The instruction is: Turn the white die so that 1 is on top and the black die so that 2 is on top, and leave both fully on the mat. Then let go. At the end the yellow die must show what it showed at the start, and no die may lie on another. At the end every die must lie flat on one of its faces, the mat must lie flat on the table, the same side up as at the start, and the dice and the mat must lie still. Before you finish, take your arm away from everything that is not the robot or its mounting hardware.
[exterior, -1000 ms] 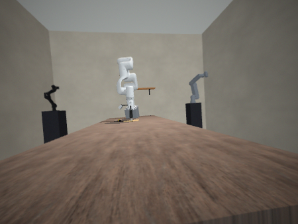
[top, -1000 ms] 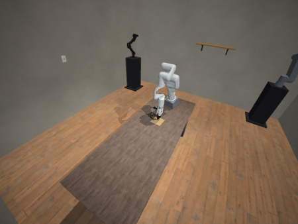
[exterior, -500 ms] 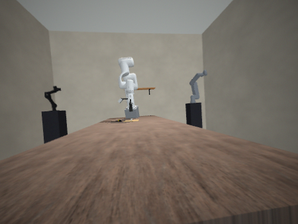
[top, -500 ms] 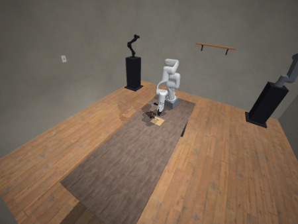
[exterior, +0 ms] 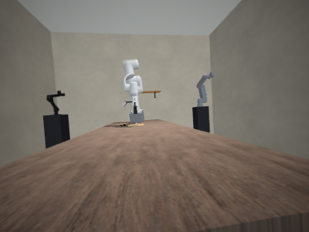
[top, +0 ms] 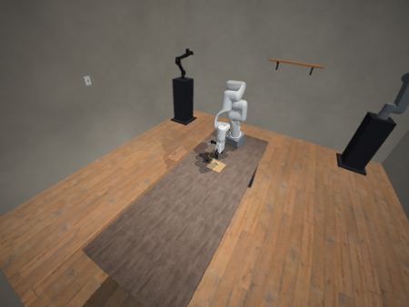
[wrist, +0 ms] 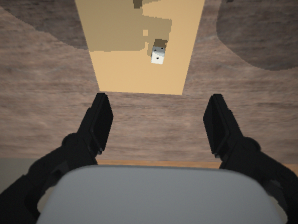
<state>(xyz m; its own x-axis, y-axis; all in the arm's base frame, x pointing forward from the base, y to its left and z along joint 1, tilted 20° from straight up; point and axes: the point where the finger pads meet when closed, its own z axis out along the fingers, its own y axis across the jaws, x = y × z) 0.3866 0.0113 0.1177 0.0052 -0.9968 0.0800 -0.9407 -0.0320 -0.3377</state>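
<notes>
Right now the black die is 110 mm to the right of my hand and 110 mm below it. Round my hand: tan mat: 110 mm below, 20 mm ahead; small yellow die: 130 mm to the right, 110 mm below, 60 mm behind; white die: 100 mm below.
</notes>
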